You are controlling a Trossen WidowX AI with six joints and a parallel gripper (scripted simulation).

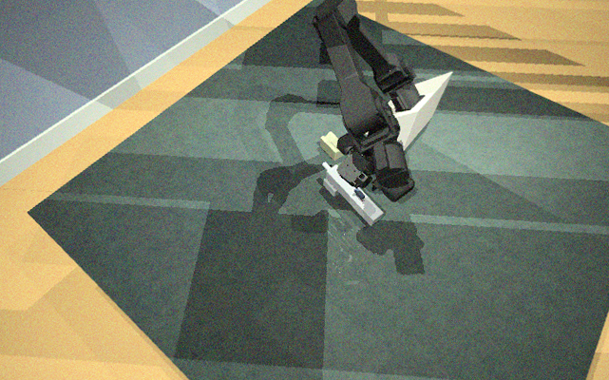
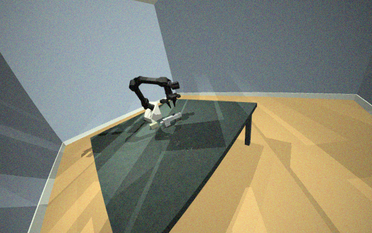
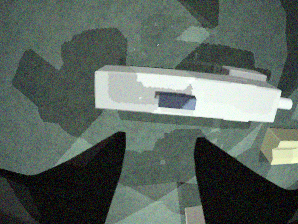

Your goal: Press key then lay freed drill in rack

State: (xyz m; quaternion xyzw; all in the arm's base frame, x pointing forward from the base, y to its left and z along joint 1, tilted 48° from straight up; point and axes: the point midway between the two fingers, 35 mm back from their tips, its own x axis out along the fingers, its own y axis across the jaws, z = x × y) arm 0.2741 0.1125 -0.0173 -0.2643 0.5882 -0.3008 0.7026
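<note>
Now: the drill 90 mm to the right of my gripper tip, 90 mm below it and 10 mm behind it. From my gripper tip the other things lie so: rack: 190 mm to the right, 120 mm below, 100 mm behind; dark blue key: 90 mm below, 10 mm to the right.
</note>
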